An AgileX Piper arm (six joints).
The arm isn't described. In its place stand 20 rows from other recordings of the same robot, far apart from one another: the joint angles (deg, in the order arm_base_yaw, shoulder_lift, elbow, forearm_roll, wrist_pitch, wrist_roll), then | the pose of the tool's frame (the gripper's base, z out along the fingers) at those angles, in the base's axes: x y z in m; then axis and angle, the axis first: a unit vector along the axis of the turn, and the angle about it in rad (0 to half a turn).
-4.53 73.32 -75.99 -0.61 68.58 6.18 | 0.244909 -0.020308 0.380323 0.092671 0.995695 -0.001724 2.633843
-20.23 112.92 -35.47 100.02 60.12 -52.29 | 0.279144 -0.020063 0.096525 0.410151 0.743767 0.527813 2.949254
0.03 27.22 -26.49 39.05 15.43 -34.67 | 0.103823 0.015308 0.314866 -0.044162 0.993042 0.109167 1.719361
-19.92 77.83 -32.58 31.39 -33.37 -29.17 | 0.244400 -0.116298 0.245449 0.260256 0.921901 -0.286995 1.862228
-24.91 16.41 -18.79 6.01 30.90 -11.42 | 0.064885 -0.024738 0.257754 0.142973 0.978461 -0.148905 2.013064
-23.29 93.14 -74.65 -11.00 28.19 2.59 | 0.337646 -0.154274 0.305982 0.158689 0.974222 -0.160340 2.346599
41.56 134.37 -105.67 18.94 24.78 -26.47 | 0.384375 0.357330 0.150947 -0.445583 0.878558 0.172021 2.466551
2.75 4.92 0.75 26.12 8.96 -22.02 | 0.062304 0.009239 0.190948 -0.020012 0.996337 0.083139 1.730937
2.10 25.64 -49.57 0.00 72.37 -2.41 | 0.036995 0.001357 0.357964 -0.039347 0.999225 -0.001164 2.329033
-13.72 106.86 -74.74 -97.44 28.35 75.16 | 0.403574 -0.142637 0.255778 0.073376 0.912106 -0.403335 2.224475
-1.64 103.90 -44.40 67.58 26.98 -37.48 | 0.304060 0.029474 0.121305 0.199848 0.946285 0.254174 2.830928
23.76 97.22 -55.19 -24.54 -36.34 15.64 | 0.334441 0.171698 0.259846 -0.343485 0.899905 0.268682 1.708135
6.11 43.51 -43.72 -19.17 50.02 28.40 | 0.135377 -0.008537 0.329796 0.139329 0.989305 -0.043156 2.299079
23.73 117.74 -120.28 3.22 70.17 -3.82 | 0.412892 0.186757 0.328970 -0.234519 0.969570 0.070243 2.681402
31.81 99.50 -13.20 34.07 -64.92 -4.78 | 0.209306 0.075493 0.122805 0.006227 0.999981 -0.000422 1.881336
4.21 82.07 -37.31 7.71 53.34 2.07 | 0.200329 0.024566 0.174184 -0.022966 -0.998420 -0.051289 3.081839
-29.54 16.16 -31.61 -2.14 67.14 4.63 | 0.023837 -0.017108 0.280717 0.291774 0.950744 -0.104663 2.413166
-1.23 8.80 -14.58 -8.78 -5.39 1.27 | 0.056483 0.000092 0.298085 -0.063679 0.993599 -0.093303 1.296364
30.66 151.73 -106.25 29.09 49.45 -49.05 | 0.393837 0.272552 -0.007697 -0.495295 0.848034 0.188469 3.079459
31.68 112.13 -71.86 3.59 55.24 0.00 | 0.302906 0.192434 0.152318 0.255540 -0.966514 -0.023458 3.118969
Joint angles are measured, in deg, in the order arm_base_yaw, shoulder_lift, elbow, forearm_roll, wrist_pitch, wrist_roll. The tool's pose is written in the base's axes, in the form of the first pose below.
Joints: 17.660 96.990 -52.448 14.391 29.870 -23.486
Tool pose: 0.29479 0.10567 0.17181 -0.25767 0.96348 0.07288 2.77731
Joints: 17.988 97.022 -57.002 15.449 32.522 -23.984
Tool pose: 0.30659 0.11325 0.19000 -0.26262 0.96120 0.08439 2.74392
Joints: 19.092 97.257 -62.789 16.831 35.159 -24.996
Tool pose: 0.31935 0.12659 0.21376 -0.27815 0.95535 0.09966 2.69279
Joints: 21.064 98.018 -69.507 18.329 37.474 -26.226
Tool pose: 0.33116 0.14620 0.24036 -0.30330 0.94555 0.11804 2.63070
